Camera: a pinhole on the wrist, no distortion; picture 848 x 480 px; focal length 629.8 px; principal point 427.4 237.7 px. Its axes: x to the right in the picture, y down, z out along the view. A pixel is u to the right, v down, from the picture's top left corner.
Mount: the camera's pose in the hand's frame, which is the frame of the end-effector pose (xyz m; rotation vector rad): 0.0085 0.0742 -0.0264 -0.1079 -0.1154 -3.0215
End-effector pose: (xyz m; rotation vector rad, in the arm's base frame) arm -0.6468 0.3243 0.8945 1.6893 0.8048 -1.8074
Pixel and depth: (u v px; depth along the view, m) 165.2 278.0 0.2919
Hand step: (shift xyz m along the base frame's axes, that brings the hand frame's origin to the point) -0.1173 -0.2484 -0.1462
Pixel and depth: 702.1 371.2 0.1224
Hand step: -0.0281 -0.1103 0.0336
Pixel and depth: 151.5 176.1 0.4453
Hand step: -0.1597 -0.4076 -0.2215
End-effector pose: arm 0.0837 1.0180 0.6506 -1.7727 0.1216 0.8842
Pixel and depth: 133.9 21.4 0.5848
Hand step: -0.2206 0.4034 -0.5181
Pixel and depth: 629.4 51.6 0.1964
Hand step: -0.1872 0.0736 -0.1011
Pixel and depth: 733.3 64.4 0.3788
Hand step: -0.3849 0.1779 -0.0912
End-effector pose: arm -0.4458 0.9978 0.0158 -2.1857 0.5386 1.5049
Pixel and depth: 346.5 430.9 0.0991
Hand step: -0.0750 -0.0064 -0.0596
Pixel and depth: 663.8 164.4 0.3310
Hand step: -0.3388 0.0734 -0.0233
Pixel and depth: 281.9 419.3 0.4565
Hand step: -0.2738 0.2310 -0.2849
